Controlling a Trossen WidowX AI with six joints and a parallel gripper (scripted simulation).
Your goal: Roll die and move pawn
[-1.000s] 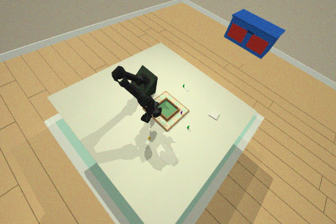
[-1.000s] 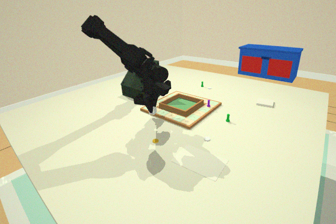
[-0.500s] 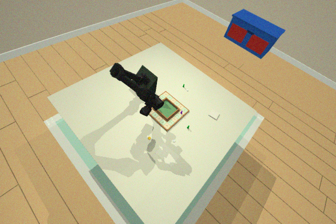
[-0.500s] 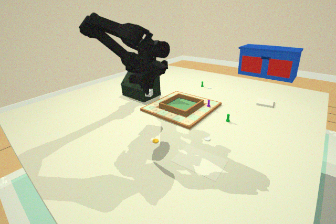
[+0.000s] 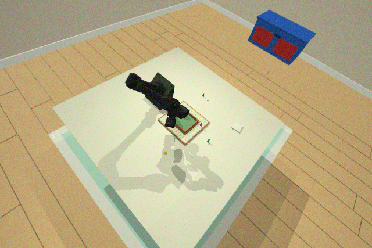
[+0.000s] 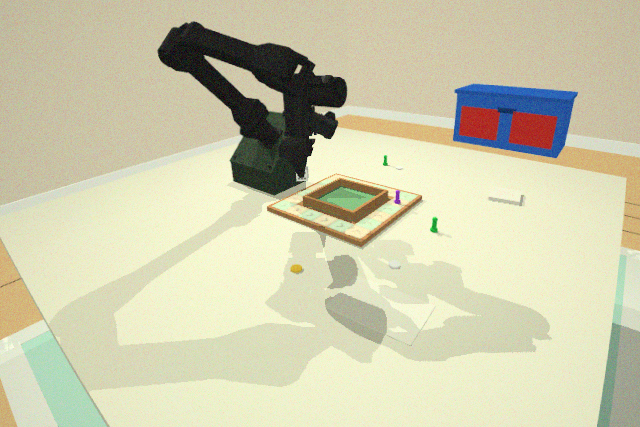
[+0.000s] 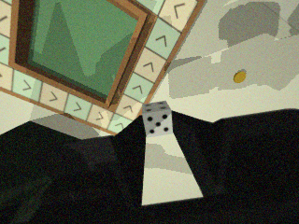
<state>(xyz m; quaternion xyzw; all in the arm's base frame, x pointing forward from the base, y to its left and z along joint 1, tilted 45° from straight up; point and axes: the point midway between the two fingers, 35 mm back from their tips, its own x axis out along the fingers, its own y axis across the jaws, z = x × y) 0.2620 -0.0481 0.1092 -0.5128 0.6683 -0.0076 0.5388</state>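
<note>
The purple pawn is 220 mm to the left of my gripper tip, 110 mm ahead of it and 90 mm below it. Also, from my gripper tip: orange disc: 130 mm to the right, 120 mm below, 120 mm ahead; then white die: right at my gripper tip; then green dice tray: 140 mm to the left, 120 mm below.
</note>
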